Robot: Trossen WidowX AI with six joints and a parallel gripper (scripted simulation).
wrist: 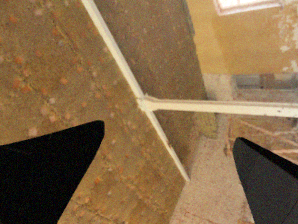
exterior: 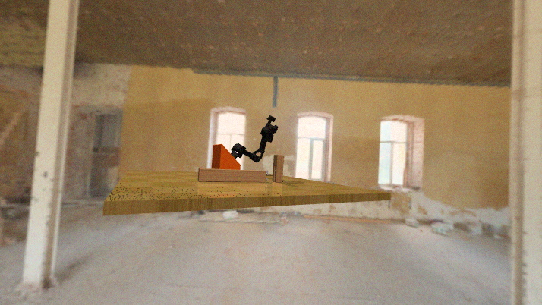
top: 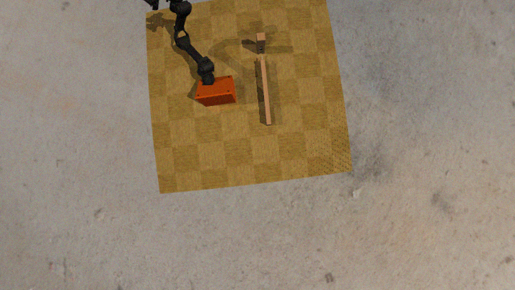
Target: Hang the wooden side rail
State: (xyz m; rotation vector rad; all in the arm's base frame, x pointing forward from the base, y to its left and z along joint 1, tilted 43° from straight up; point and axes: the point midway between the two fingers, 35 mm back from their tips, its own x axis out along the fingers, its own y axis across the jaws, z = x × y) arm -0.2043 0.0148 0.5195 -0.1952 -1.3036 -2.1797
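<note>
Now: the headboard post 590 mm ahead of my gripper tip, 400 mm below it and 100 mm to the right of it.
</note>
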